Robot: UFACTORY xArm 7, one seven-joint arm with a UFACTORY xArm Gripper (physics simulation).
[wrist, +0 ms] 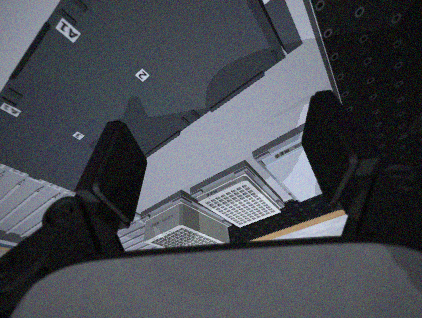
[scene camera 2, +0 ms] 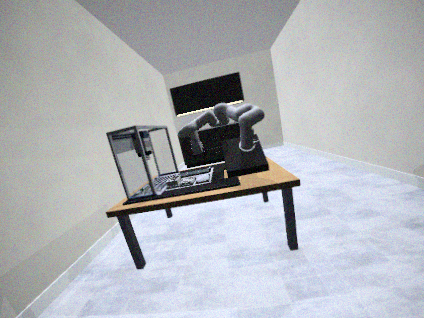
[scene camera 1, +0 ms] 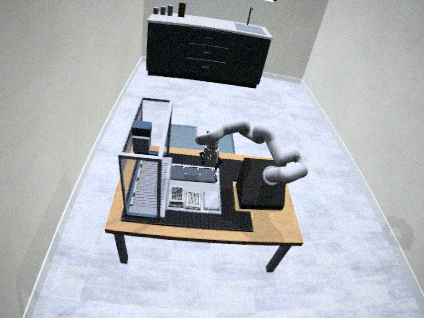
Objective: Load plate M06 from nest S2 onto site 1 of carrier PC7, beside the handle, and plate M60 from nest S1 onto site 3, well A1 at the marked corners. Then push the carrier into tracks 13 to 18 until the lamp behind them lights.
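Frame: origin at the arm's base, x left, y ahead, z down, level; metres.
Where they show: gripper, fingertip midpoint: (wrist: 217,130) (scene camera 2: 201,160) (scene camera 1: 210,166); arm's base, origin of the base link: (scene camera 2: 246,145) (scene camera 1: 271,175).
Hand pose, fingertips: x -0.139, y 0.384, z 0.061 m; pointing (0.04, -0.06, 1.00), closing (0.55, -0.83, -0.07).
Things, the pixels of their centre, and the offset from my fingertips. "spot": a spot on its surface instead. Level surfaces: height alone.
- dark carrier, body centre: (wrist: 109,108) (scene camera 1: 193,173) (scene camera 2: 193,172) dx -0.027, dy +0.098, dz +0.096 m
- tall plate with a dotted top, body centre: (wrist: 189,231) (scene camera 1: 176,195) (scene camera 2: 174,181) dx +0.192, dy +0.226, dz +0.079 m
- low plate with a white grid top, body centre: (wrist: 241,203) (scene camera 1: 193,199) dx +0.209, dy +0.119, dz +0.092 m
- pale plate, body centre: (wrist: 310,170) (scene camera 1: 211,199) (scene camera 2: 202,177) dx +0.214, dy +0.004, dz +0.092 m
- dark-topped unit, surface spot: (scene camera 1: 142,136) spot: dx +0.085, dy +0.440, dz -0.295 m
- black perforated mat, its level: dz +0.111 m
- wooden table, its level: dz +0.124 m
My gripper (scene camera 1: 210,161) (scene camera 2: 198,149) (wrist: 217,130) is open and empty, above the dark carrier (scene camera 1: 185,173) (wrist: 170,35). Site labels 2 and 3 and two A1 labels show on the carrier in the wrist view; shadows lie across it, and no plate stands on the part in view. Beside it stand a tall plate with a dotted top (scene camera 1: 176,194) (wrist: 185,232), a low plate with a white grid top (scene camera 1: 193,199) (wrist: 241,202) and a pale plate (scene camera 1: 211,200) (wrist: 300,175), partly hidden by a finger. Plate labels are too blurred to read. The grooved tracks (scene camera 1: 144,187) (wrist: 27,197) lie left of the carrier.
A framed enclosure (scene camera 1: 160,185) (scene camera 2: 146,172) with a dark-topped unit (scene camera 1: 142,136) stands over the tracks. The arm's black base block (scene camera 1: 260,192) (scene camera 2: 246,165) is at the right. A black perforated mat (scene camera 1: 235,220) (wrist: 382,75) lies on the wooden table (scene camera 1: 200,236) (scene camera 2: 272,179).
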